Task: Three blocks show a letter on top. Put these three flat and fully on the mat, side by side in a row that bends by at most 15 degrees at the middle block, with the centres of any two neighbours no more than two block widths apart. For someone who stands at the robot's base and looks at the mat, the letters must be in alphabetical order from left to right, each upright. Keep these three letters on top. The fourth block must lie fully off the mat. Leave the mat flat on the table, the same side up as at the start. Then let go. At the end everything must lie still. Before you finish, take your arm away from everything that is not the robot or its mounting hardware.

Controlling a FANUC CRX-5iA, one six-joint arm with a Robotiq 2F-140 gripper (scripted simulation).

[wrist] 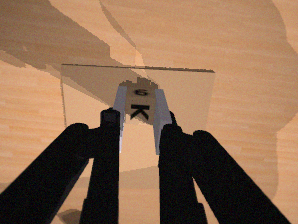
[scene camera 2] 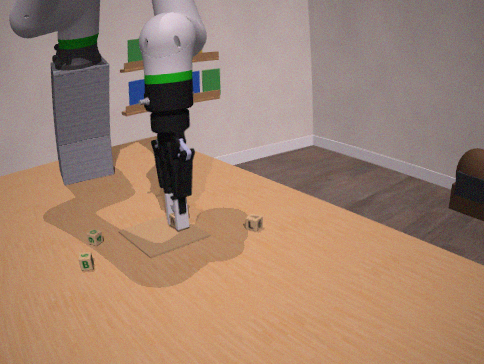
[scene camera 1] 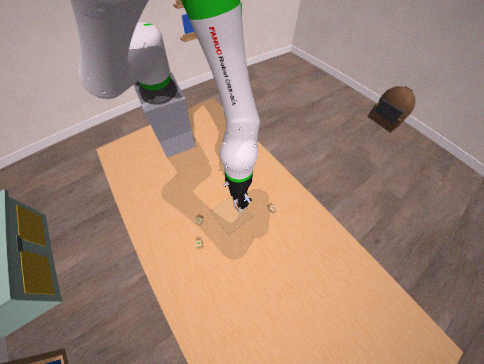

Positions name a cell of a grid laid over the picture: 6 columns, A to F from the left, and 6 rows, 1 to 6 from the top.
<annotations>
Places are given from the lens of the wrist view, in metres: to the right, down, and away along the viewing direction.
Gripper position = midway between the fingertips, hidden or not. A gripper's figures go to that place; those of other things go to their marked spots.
my gripper (wrist: C3): -0.01, -0.01, 0.21
thin tan mat (wrist: B3): -0.06, -0.02, 0.21
</annotations>
